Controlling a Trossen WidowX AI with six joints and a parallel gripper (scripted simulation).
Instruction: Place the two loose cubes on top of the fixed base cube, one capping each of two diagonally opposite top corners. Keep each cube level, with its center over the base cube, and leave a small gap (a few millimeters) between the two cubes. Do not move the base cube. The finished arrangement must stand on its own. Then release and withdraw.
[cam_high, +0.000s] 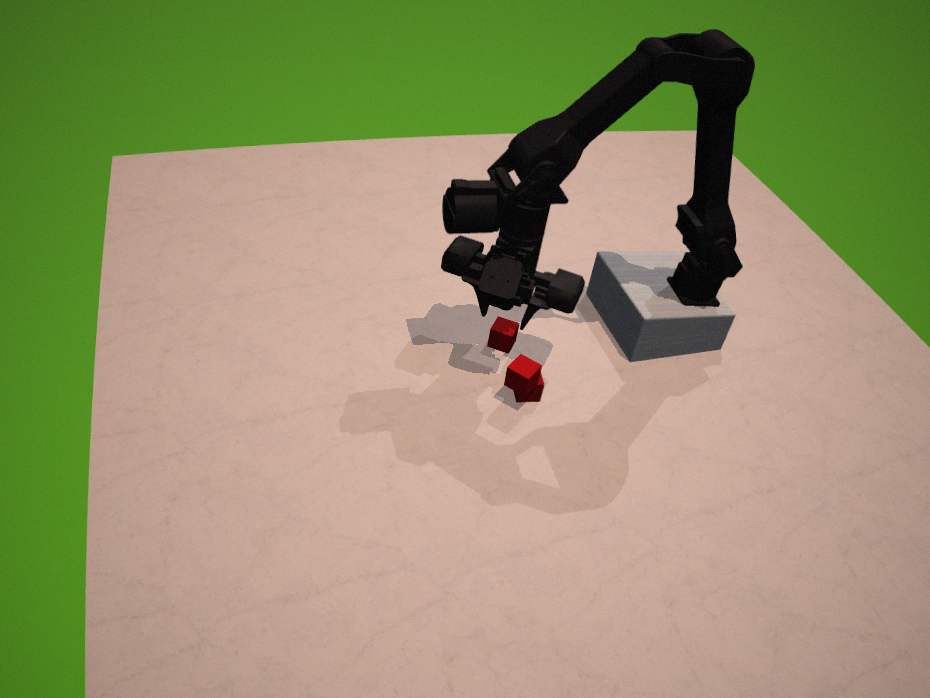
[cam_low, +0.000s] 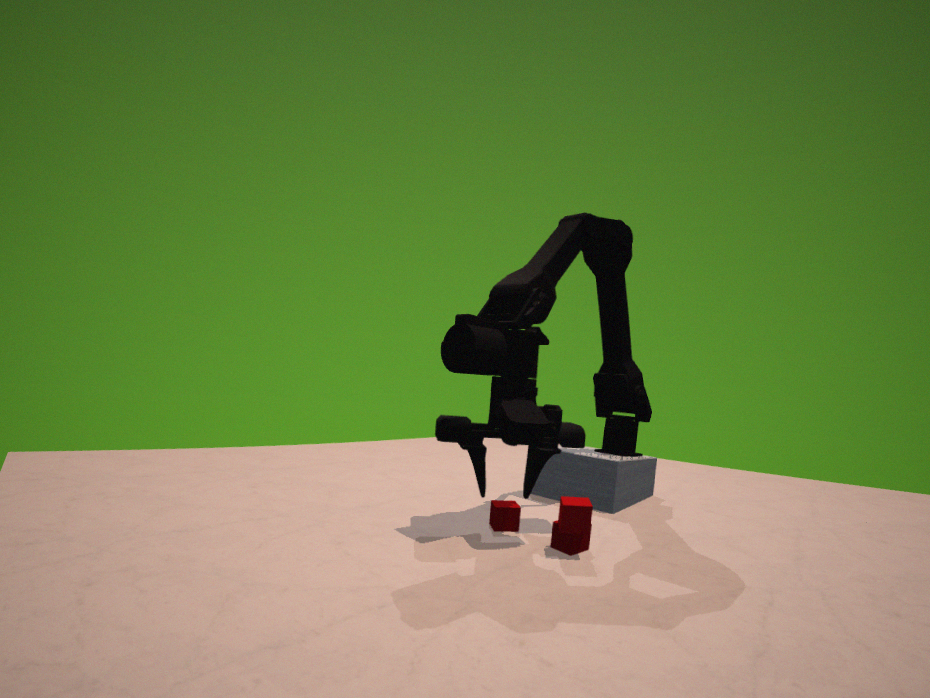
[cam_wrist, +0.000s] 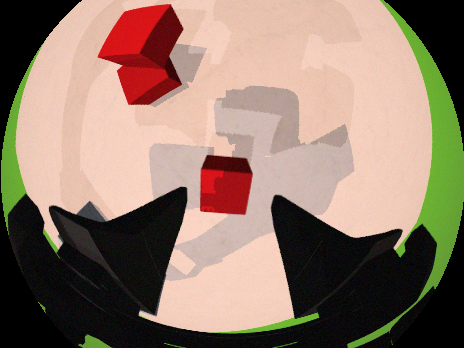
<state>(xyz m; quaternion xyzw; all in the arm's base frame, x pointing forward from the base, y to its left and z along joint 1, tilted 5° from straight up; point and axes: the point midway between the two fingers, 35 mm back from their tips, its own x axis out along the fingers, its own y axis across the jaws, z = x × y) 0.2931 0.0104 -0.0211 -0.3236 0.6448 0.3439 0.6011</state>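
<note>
The cube is 110 mm to the left of my gripper tip and 10 mm above it.
</note>
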